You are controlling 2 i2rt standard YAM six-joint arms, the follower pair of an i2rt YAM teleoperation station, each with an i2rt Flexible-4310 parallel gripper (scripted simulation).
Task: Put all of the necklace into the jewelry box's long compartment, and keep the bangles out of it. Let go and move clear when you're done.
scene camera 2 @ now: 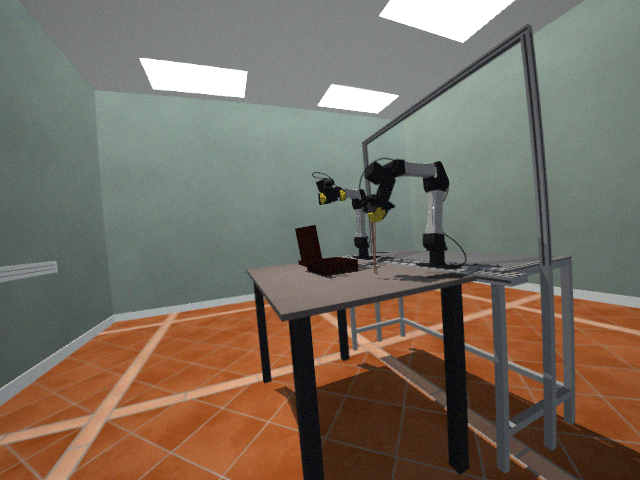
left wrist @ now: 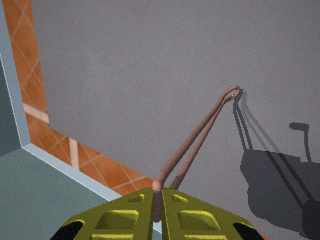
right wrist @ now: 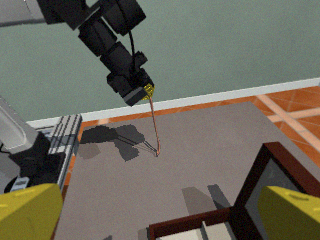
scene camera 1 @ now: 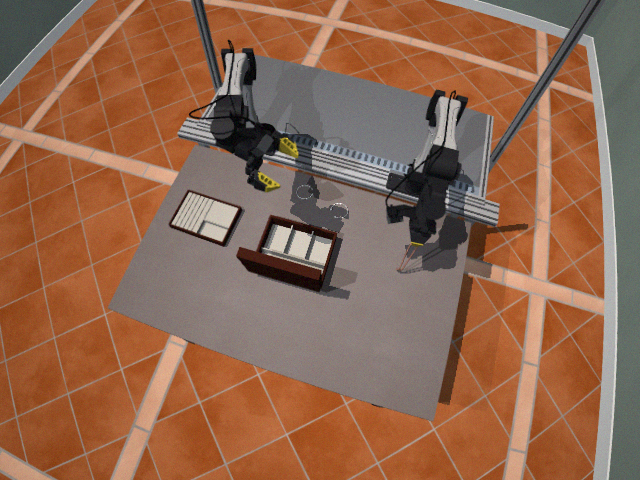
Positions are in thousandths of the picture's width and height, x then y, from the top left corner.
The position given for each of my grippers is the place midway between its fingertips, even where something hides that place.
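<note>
Scene camera 1 gives me my left gripper (scene camera 1: 646, 511), my right gripper (scene camera 1: 452, 357) and a divided tray (scene camera 1: 326, 455). In the left wrist view I find my left gripper (left wrist: 492, 823), while the divided tray is out of frame in that left wrist view. The right wrist view has my left gripper (right wrist: 470, 406) together with my right gripper (right wrist: 502, 806). The tray is out of frame in the right wrist view too.
</note>
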